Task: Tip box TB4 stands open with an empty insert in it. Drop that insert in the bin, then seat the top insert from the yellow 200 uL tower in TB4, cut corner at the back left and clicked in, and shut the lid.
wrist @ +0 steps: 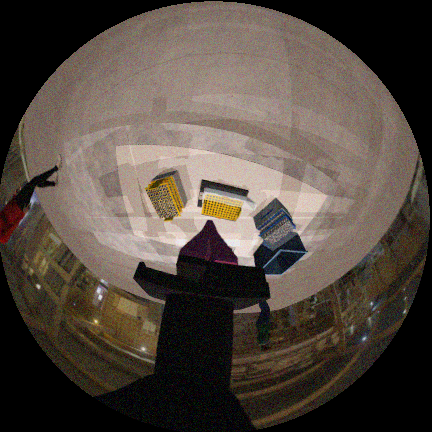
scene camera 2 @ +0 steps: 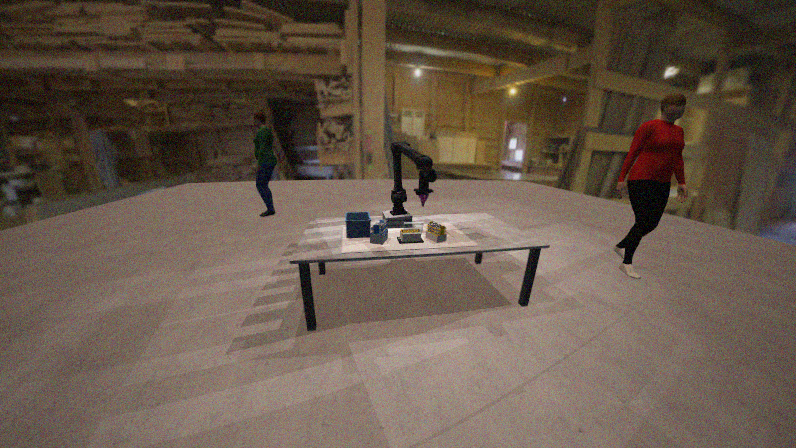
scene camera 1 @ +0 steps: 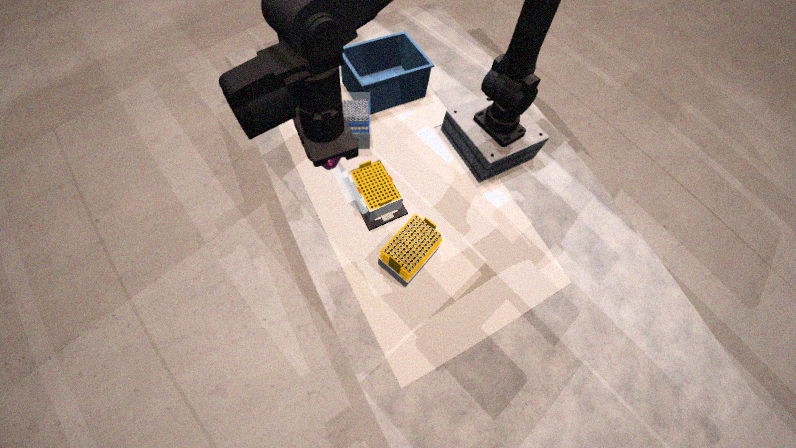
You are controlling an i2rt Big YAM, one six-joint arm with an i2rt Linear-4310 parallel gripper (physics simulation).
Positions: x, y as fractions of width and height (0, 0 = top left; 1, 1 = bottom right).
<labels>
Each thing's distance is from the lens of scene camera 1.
yellow insert (scene camera 1: 0.47, 0.42): 72 cm
clear lid (scene camera 1: 0.44, 0.41): 63 cm
blue bin (scene camera 1: 0.49, 0.15): 109 cm
The marked spots on the blue bin and the yellow insert are 49 cm apart.
</labels>
